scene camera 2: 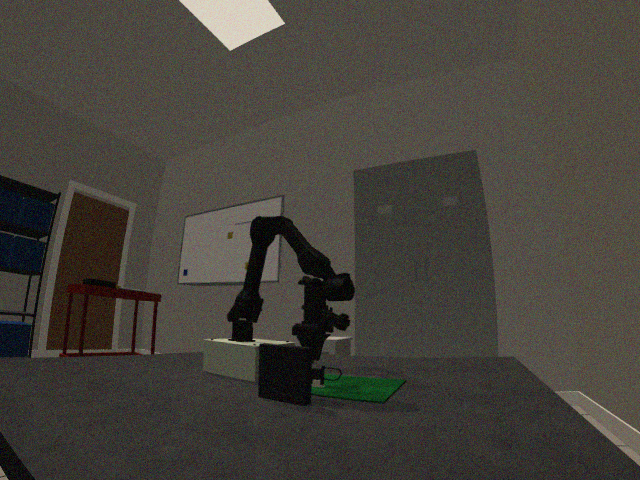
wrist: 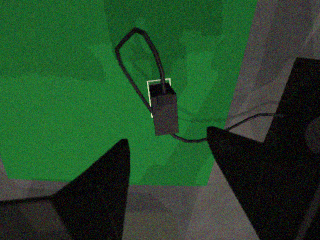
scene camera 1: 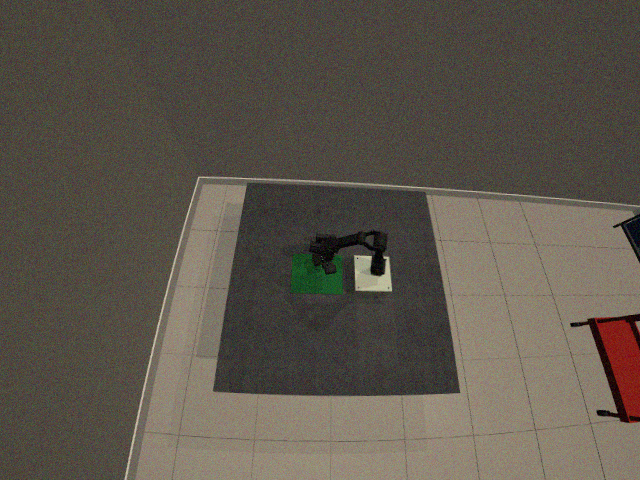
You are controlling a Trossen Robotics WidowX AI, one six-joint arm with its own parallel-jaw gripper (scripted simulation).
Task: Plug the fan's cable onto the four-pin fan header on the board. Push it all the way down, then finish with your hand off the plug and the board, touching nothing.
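Scene camera 2 gives me my gripper (scene camera 2: 314,362). In the wrist view I see my gripper too (wrist: 168,138), and there I also find a green board (wrist: 73,103) and a dark plug (wrist: 164,106).
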